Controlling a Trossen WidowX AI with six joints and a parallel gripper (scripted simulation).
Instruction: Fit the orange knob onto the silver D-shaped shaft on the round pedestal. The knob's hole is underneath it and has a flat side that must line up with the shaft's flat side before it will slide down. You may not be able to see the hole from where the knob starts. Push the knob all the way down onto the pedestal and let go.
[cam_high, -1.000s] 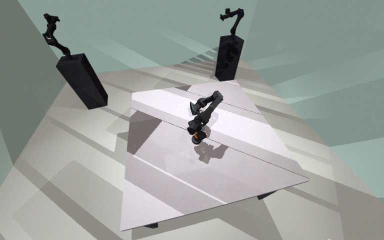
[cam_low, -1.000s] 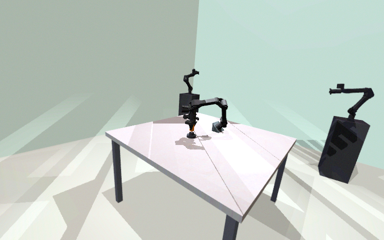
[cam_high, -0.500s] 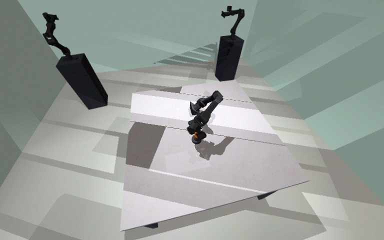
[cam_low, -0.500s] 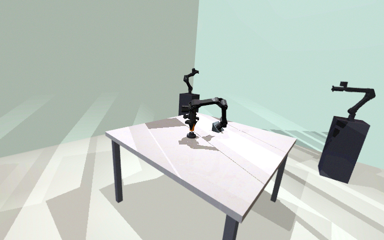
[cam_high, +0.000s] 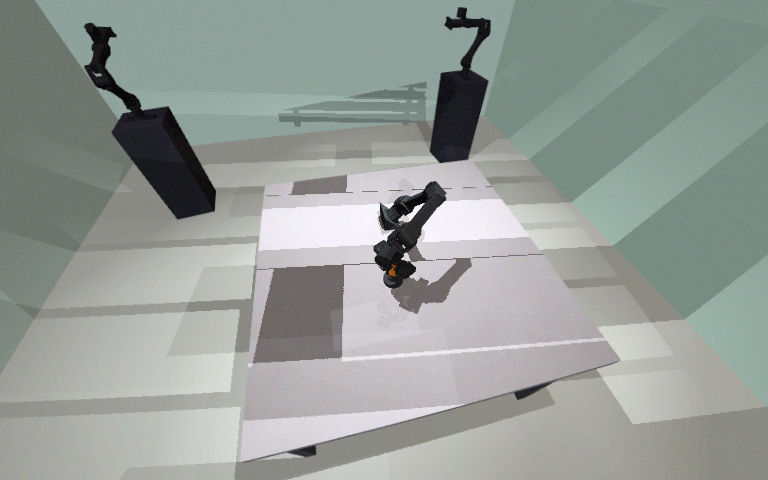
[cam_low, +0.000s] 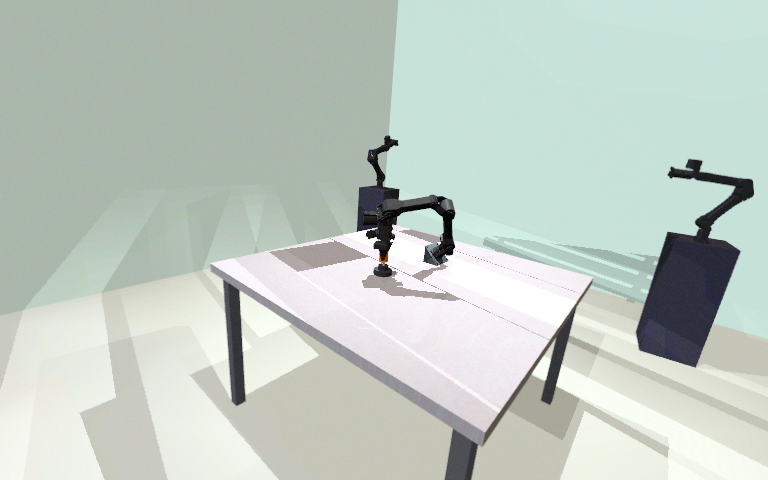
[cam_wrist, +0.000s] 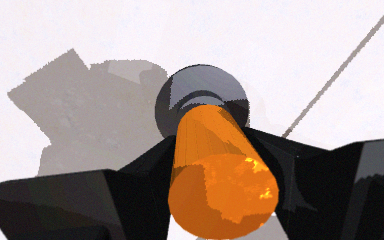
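Now: gripper tip 3 cm below the orange knob. Also, from my gripper tip: dark round pedestal 4 cm below.
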